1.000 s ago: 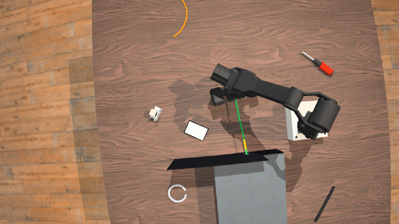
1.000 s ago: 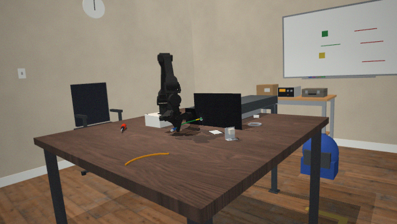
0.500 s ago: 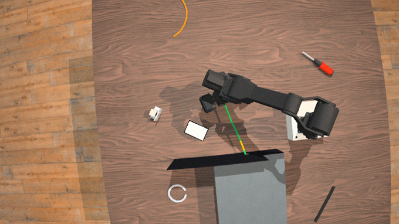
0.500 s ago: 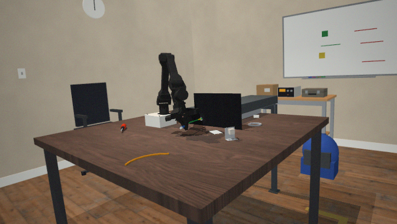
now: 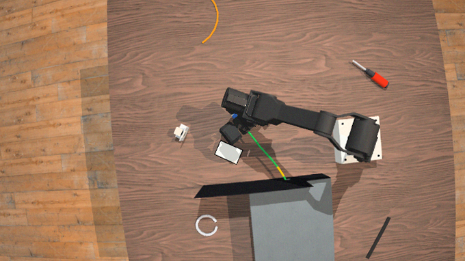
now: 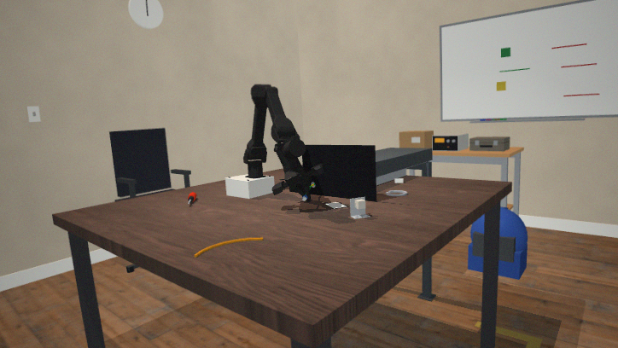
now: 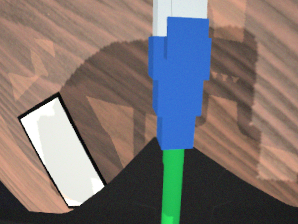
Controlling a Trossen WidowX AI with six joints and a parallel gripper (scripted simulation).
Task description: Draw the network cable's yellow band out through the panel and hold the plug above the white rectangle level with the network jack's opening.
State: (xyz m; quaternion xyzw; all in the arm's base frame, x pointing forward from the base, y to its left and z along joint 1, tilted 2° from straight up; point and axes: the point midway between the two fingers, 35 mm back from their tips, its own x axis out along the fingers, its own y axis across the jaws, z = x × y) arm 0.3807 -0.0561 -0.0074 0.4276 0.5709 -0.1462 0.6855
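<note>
Right now the blue plug is 3 cm to the right of my hand, 3 cm ahead of it and 1 cm below it. From my hand the other things lie so: black panel 20 cm to the left, 4 cm above; red screwdriver 46 cm behind, 20 cm to the right, 4 cm below; white rectangle 10 cm to the left, 6 cm below, 5 cm ahead.
</note>
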